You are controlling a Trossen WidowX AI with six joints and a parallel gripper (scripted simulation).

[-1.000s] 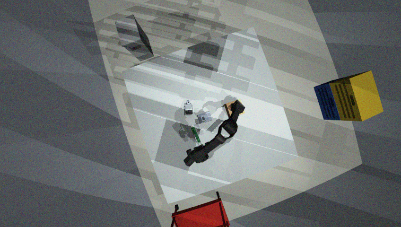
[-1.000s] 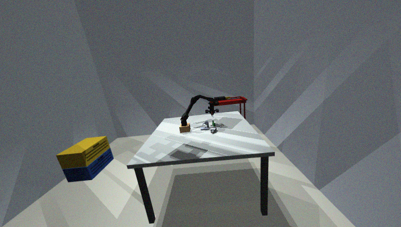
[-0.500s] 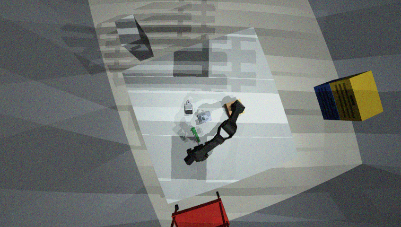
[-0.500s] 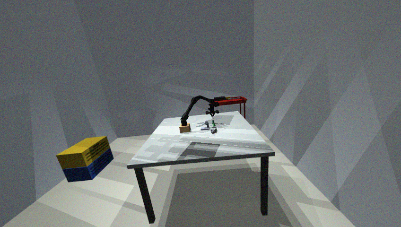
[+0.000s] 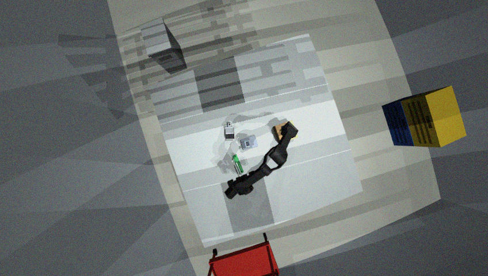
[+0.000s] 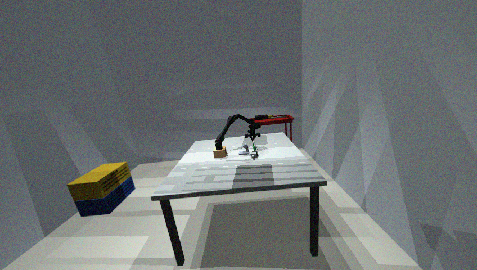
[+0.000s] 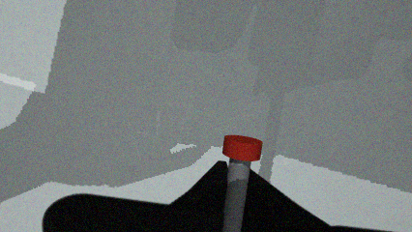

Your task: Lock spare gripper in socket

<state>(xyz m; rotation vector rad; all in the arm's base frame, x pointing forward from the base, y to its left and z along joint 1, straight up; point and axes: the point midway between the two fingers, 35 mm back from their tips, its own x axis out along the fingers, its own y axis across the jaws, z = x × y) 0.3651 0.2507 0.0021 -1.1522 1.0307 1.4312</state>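
Now: gripper tip 100 mm to the left of the green part, 30 mm above it and 20 mm short of it. The rest, counted from my gripper tip: spare gripper 350 mm to the right, 30 mm below, 10 mm ahead; then grey mount 230 mm to the right, 80 mm behind.
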